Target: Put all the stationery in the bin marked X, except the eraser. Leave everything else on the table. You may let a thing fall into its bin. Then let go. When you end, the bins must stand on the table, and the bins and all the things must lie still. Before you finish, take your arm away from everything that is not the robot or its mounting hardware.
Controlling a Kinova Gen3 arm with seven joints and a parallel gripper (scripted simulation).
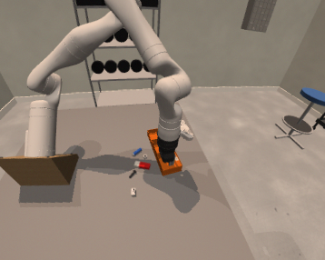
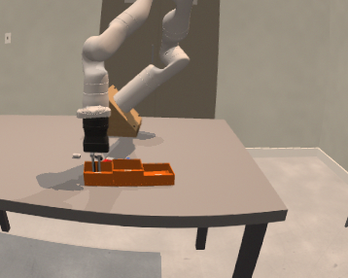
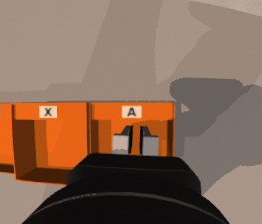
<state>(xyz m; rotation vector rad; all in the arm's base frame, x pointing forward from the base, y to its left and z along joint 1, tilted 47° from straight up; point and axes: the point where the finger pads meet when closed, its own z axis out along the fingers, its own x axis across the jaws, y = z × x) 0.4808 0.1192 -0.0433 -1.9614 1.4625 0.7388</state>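
The orange bin is 8 cm to the left of my hand, 3 cm behind it and 1 cm below it. Round my hand: small ring: 11 cm behind, 5 cm to the left, 3 cm below; white eraser: 13 cm behind, 3 cm below; black bolt: 15 cm behind, 4 cm to the right, 3 cm below.
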